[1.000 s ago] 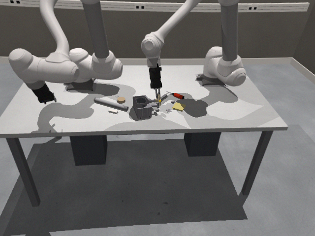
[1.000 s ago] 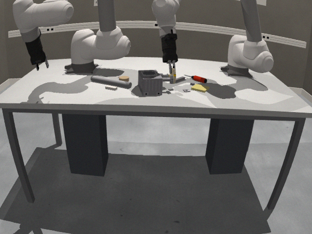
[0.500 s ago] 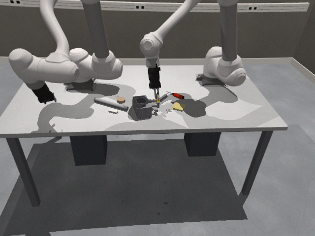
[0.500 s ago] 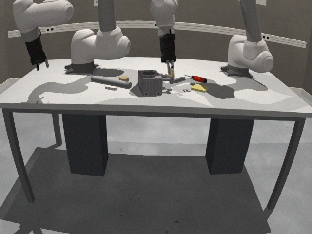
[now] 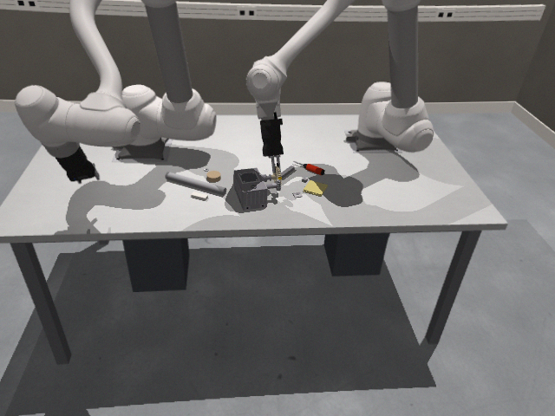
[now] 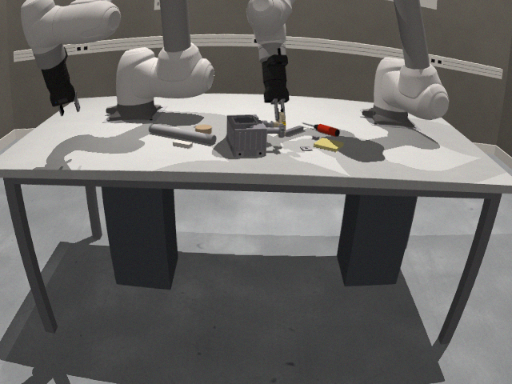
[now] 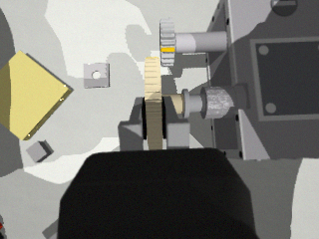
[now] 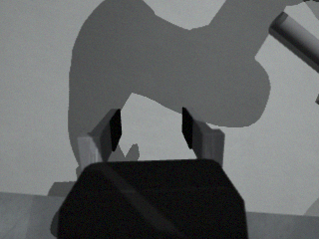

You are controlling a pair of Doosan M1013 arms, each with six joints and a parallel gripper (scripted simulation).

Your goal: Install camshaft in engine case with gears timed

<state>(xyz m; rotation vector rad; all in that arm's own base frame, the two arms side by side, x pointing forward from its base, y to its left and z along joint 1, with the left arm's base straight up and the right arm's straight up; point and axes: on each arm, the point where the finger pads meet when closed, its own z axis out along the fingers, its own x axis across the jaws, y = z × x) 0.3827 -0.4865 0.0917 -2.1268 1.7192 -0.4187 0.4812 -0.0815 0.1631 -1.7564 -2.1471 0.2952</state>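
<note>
Right now my left hand is 70 mm short of the small crank gear and 30 mm above it. Round my left hand: small grey cube (40 mm behind, 130 mm to the left, 90 mm below); then grey bar (100 mm behind, 60 mm to the left, 80 mm below); then small holed plate (60 mm ahead, 80 mm to the left, 90 mm below).
</note>
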